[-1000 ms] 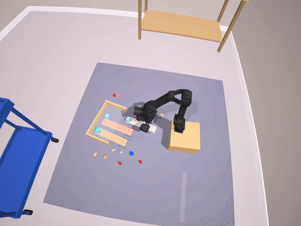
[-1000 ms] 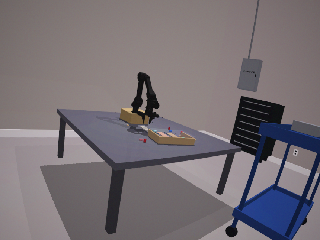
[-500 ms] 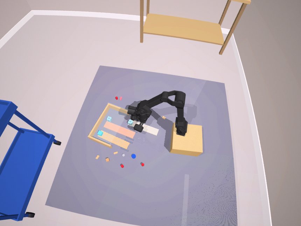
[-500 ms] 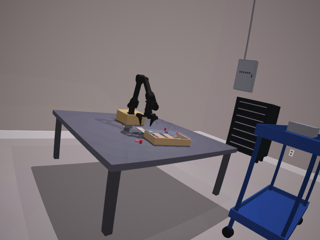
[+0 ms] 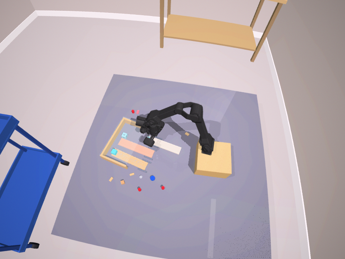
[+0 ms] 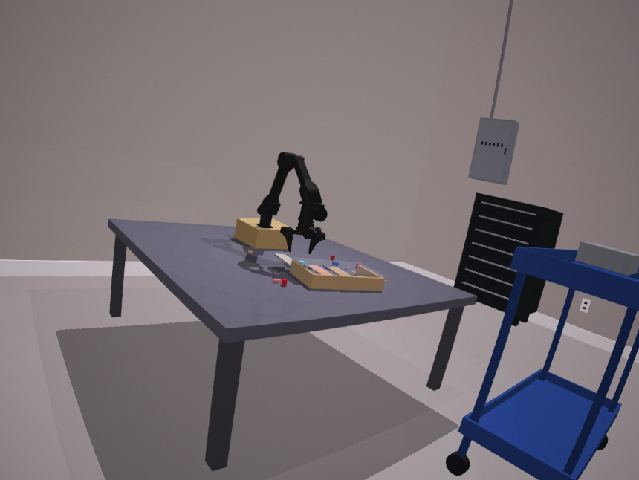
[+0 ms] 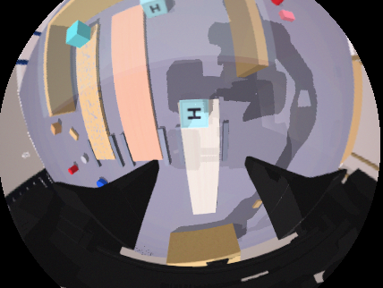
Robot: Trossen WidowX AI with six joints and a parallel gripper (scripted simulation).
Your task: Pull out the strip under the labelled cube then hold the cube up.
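Now: the white strip 6 cm below my gripper tip and 6 cm behind it. Round my gripper tip: blue disc: 25 cm to the left, 7 cm behind, 6 cm below.
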